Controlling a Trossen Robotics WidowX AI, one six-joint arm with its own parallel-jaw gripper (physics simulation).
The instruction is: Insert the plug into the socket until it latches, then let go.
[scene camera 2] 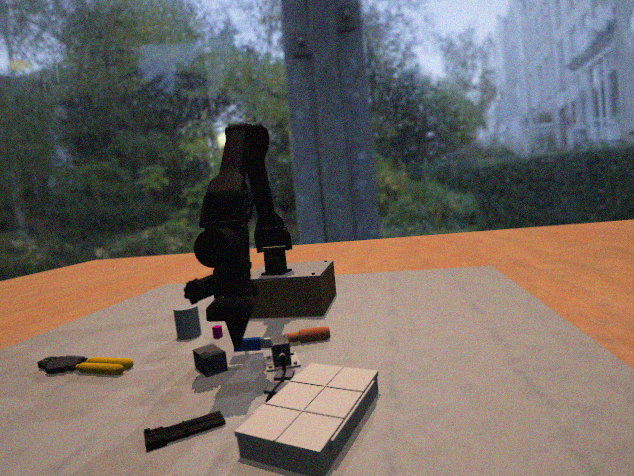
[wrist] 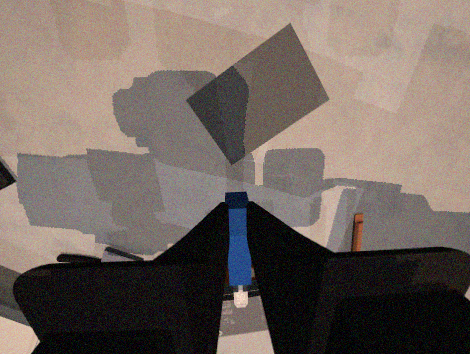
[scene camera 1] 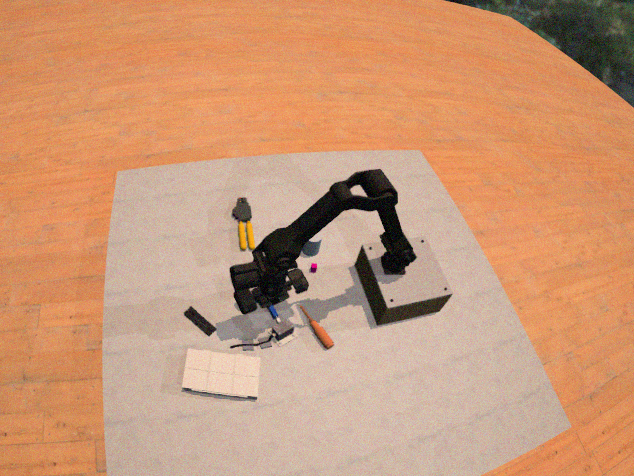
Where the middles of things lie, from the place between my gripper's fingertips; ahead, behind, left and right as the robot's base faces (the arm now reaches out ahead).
Right now the dark grey cube (scene camera 2: 210, 360) is 60 mm to the right of my hand, 30 mm below it and 10 mm ahead of it. From my hand the other things lie so: black bar (scene camera 2: 156, 438): 190 mm ahead, 40 mm to the left, 40 mm below; then blue plug (wrist: 239, 260): 20 mm to the left, 10 mm behind; then socket (scene camera 2: 280, 345): 70 mm to the left, 40 mm behind, 20 mm below.
